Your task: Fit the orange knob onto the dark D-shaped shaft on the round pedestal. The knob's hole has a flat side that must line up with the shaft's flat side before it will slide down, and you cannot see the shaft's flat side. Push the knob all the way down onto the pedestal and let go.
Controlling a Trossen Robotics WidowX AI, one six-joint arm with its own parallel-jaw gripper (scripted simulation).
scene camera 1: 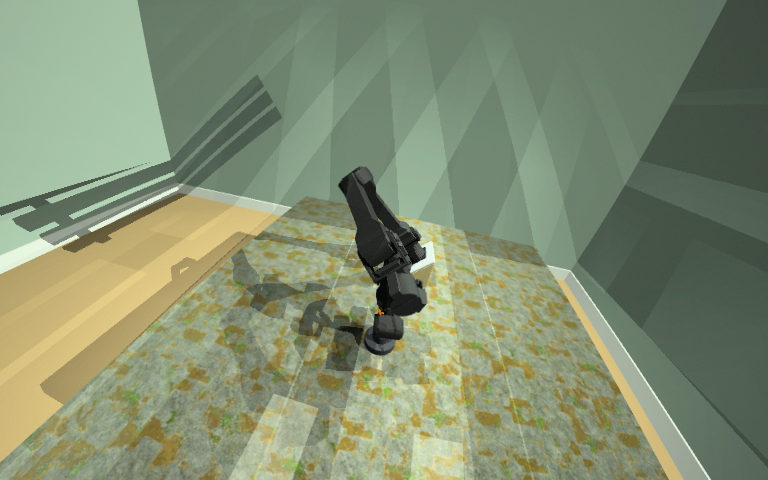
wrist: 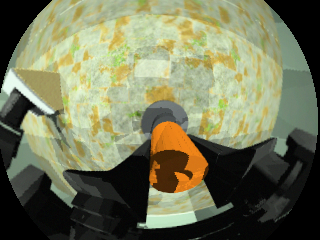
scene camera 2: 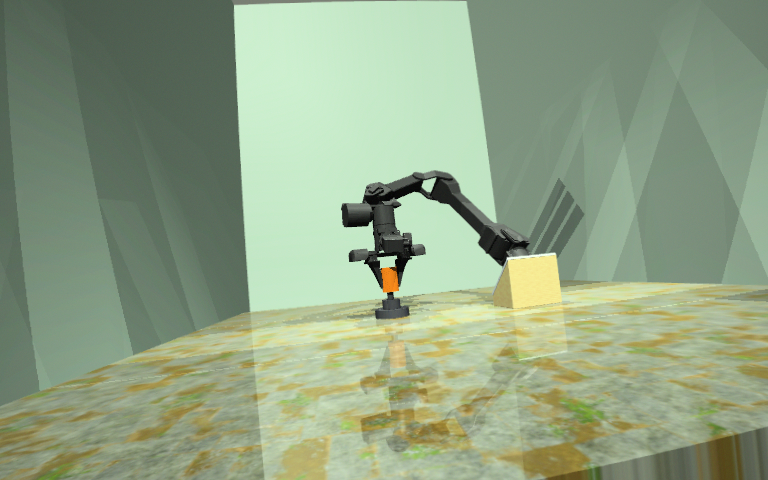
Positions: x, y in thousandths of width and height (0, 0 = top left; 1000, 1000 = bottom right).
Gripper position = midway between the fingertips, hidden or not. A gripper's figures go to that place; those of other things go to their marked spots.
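Labels:
My gripper (wrist: 527, 585) is 0.10 m from the lens, and an orange knob (wrist: 552, 690) is 0.05 m from the lens.

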